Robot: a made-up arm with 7 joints. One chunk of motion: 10 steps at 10 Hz.
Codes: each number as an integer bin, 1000 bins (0 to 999) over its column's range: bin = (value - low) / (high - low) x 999, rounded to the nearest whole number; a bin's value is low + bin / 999 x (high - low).
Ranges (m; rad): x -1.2..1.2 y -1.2..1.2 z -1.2..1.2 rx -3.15..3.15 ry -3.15..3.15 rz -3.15..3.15
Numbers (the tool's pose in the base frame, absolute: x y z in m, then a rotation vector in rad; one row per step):
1: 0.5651 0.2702 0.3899 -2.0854 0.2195 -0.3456
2: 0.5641 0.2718 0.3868 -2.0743 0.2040 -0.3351
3: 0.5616 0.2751 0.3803 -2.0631 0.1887 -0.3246
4: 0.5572 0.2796 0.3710 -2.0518 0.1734 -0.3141
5: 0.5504 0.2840 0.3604 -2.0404 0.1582 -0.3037
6: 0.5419 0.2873 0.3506 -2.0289 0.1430 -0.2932
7: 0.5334 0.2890 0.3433 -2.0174 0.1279 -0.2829
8: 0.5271 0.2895 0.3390 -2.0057 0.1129 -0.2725
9: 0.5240 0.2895 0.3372 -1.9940 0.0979 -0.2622
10: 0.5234 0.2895 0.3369 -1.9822 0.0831 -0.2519
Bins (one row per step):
1: 735 612 662 169 534 445
2: 734 613 661 171 532 446
3: 733 614 658 172 529 448
4: 731 616 654 174 527 450
5: 729 618 650 176 525 451
6: 725 619 645 178 522 453
7: 722 620 642 180 520 455
8: 719 620 641 181 517 456
9: 718 620 640 183 515 458
10: 717 620 640 185 513 460

